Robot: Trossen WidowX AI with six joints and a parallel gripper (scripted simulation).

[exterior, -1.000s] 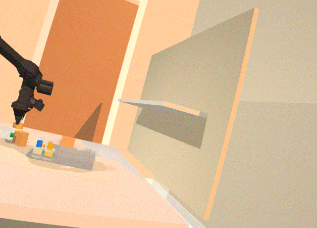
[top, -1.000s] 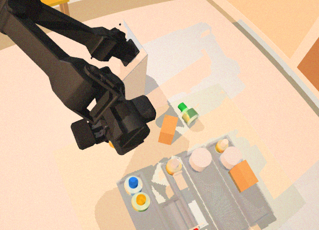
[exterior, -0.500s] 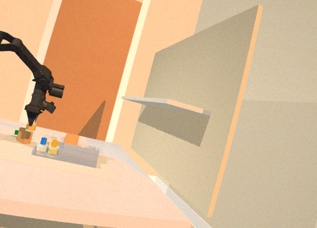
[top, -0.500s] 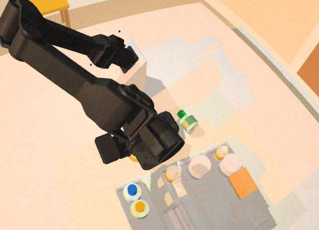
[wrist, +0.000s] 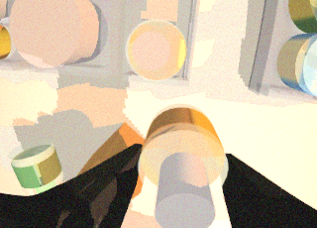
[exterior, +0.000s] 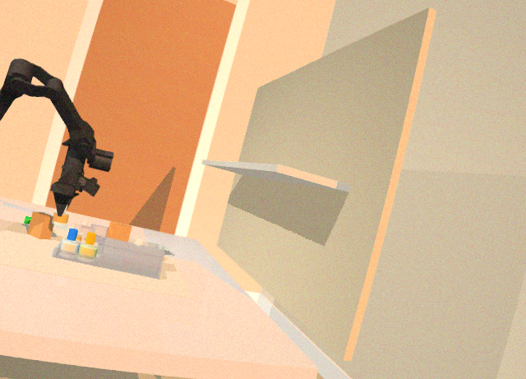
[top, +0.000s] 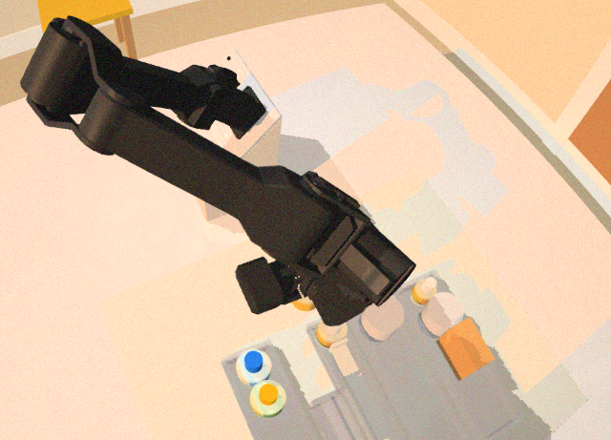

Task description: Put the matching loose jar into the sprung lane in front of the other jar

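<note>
My gripper tip is now 20 cm short of the grey lane tray, 1 cm to the left of it and 7 cm above it. Also, from my gripper tip: wall shelf: 56 cm ahead, 4 cm to the left, 28 cm above; white pusher bar: 16 cm ahead, 2 cm to the right, 4 cm below.
</note>
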